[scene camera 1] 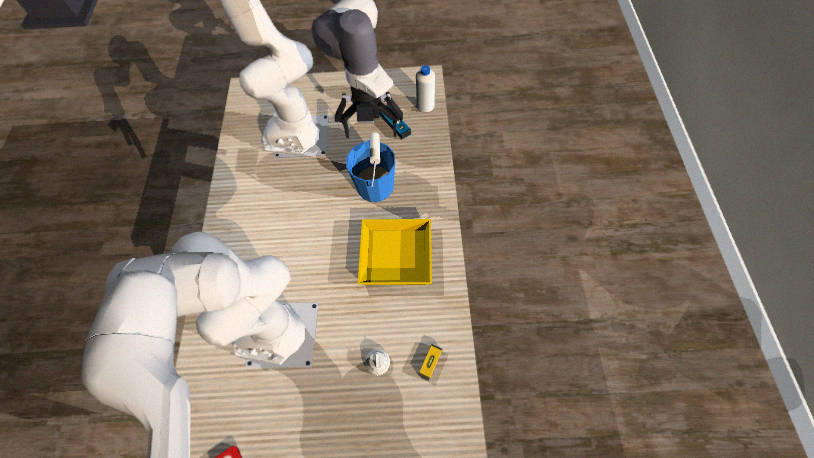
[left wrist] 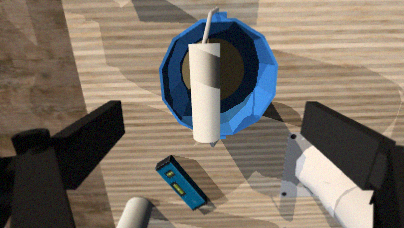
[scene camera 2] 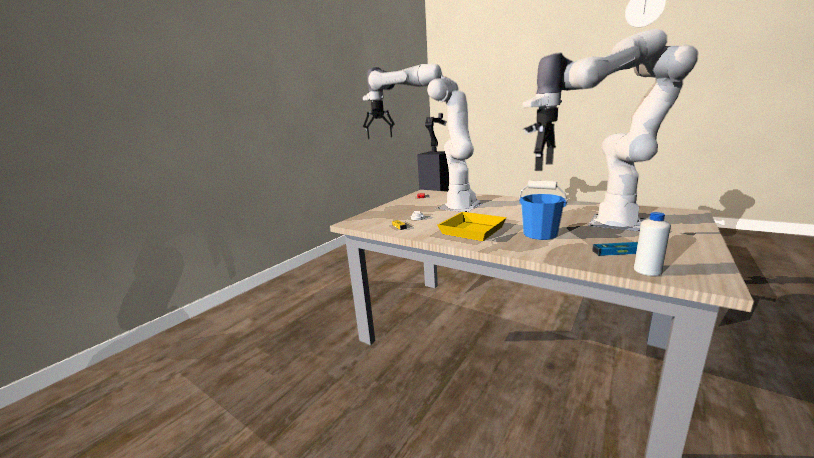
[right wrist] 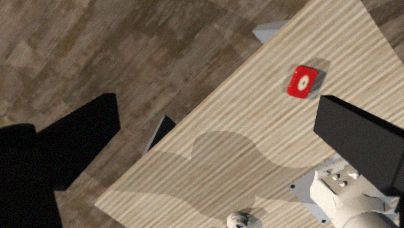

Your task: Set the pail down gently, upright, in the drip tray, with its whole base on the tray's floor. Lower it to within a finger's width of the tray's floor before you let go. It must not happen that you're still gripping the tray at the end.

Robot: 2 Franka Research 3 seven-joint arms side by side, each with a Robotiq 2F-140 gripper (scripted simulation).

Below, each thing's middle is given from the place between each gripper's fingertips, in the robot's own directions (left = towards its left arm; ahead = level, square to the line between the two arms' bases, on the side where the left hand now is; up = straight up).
Right now the white handle grip (left wrist: 204, 59) is 11 cm below my left hand (scene camera 1: 371, 134). The rest, counted from my left hand: blue pail (scene camera 1: 358, 164) (1 cm behind, 17 cm below); then white bottle (scene camera 2: 654, 232) (19 cm ahead, 38 cm to the left, 21 cm below); then yellow drip tray (scene camera 1: 392, 251) (5 cm ahead, 29 cm to the right, 29 cm below).
Now: right hand 360 mm short of the yellow drip tray, 800 mm to the right of it and 400 mm above it. From my right hand the other things lie so: blue pail: 290 mm ahead, 1090 mm to the left, 280 mm below; white handle grip: 300 mm ahead, 1090 mm to the left, 220 mm below.
